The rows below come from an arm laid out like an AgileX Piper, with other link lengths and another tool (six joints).
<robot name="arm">
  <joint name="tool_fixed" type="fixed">
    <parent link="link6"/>
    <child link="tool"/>
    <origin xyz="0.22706 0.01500 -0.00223" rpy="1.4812 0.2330 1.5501"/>
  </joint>
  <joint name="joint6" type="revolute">
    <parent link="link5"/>
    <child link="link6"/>
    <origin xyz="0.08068 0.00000 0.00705" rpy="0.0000 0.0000 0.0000"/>
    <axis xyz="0.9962 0 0.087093"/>
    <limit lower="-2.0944" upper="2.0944"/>
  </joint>
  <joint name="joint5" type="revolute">
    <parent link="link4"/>
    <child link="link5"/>
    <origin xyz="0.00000 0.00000 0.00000" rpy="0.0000 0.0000 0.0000"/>
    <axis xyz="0 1 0"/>
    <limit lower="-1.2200" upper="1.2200"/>
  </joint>
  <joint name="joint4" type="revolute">
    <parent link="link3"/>
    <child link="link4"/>
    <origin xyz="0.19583 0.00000 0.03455" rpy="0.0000 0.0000 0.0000"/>
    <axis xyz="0.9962 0 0.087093"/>
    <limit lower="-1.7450" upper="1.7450"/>
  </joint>
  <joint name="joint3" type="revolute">
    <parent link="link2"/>
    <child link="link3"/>
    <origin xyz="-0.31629 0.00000 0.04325" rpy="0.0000 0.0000 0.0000"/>
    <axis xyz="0 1 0"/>
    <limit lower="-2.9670" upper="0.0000"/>
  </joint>
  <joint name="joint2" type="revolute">
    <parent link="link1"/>
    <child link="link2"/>
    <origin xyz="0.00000 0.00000 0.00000" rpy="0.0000 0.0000 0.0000"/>
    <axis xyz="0 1 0"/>
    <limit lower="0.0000" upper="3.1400"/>
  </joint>
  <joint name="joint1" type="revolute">
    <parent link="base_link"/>
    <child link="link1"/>
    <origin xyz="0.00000 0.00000 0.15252" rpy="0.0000 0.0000 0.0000"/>
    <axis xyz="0 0 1"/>
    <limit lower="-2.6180" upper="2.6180"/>
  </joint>
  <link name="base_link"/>
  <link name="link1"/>
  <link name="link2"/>
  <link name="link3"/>
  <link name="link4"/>
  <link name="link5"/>
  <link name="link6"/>
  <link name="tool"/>
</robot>
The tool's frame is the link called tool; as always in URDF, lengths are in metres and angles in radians.
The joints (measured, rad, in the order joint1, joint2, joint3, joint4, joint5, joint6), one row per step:
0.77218, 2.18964, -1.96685, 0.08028, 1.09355, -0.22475
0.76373, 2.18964, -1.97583, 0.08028, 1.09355, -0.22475
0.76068, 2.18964, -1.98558, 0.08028, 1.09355, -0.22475
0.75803, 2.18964, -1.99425, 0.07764, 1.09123, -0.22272
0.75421, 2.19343, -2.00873, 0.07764, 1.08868, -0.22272
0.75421, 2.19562, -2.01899, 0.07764, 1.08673, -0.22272
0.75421, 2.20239, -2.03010, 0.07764, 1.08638, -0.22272
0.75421, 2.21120, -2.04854, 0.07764, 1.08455, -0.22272
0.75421, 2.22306, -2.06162, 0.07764, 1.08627, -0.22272
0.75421, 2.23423, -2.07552, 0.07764, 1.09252, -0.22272
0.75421, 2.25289, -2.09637, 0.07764, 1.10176, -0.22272
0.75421, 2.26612, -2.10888, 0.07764, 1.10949, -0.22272
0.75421, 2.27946, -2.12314, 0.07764, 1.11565, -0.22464
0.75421, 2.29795, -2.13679, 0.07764, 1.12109, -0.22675
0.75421, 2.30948, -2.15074, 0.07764, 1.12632, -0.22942
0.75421, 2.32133, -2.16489, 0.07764, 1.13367, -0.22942
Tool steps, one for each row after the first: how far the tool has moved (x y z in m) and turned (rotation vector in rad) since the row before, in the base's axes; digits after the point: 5 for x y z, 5 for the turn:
0.00509, -0.00094, 0.00251, 0.00624, -0.00646, -0.00845
0.00325, 0.00099, 0.00275, 0.00673, -0.00705, -0.00305
0.00386, 0.00083, 0.00260, 0.00607, -0.00918, -0.00443
0.00492, 0.00194, 0.00249, 0.00906, -0.00964, -0.00402
0.00252, 0.00234, 0.00206, 0.00685, -0.00731, -0.00015
0.00213, 0.00200, -0.00018, 0.00321, -0.00342, -0.00003
0.00390, 0.00364, 0.00108, 0.00783, -0.00836, -0.00014
0.00184, 0.00175, -0.00248, -0.00033, 0.00037, 0.00013
0.00103, 0.00104, -0.00235, -0.00237, 0.00258, 0.00048
0.00143, 0.00146, -0.00456, -0.00477, 0.00515, 0.00071
0.00024, 0.00032, -0.00405, -0.00574, 0.00617, 0.00060
0.00093, 0.00089, -0.00348, -0.00399, 0.00323, 0.00225
0.00063, 0.00058, -0.00636, -0.00748, 0.00686, 0.00237
0.00112, 0.00102, -0.00259, -0.00248, 0.00125, 0.00288
0.00062, 0.00067, -0.00290, -0.00341, 0.00369, 0.00057

